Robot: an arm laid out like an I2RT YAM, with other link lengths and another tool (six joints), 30 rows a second.
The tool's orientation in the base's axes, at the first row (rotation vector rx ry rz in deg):
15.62 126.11 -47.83
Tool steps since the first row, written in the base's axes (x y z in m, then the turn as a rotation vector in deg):
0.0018 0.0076 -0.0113 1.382 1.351 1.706
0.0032 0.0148 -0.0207 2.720 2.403 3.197
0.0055 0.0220 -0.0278 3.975 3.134 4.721
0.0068 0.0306 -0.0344 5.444 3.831 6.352
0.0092 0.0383 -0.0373 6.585 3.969 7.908
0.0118 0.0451 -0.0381 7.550 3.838 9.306
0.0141 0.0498 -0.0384 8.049 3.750 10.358
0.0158 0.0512 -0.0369 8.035 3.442 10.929
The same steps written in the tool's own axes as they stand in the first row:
0.0064 0.0120 0.0019 -2.267 0.804 -0.927
0.0117 0.0226 0.0028 -4.330 1.465 -1.580
0.0148 0.0326 0.0031 -6.340 1.828 -2.091
0.0181 0.0429 0.0016 -8.573 2.206 -2.510
0.0180 0.0512 -0.0005 -10.489 2.052 -2.723
0.0163 0.0579 -0.0029 -12.154 1.693 -2.785
0.0147 0.0626 -0.0045 -13.249 1.333 -2.969
0.0123 0.0637 -0.0051 -13.630 0.817 -3.067

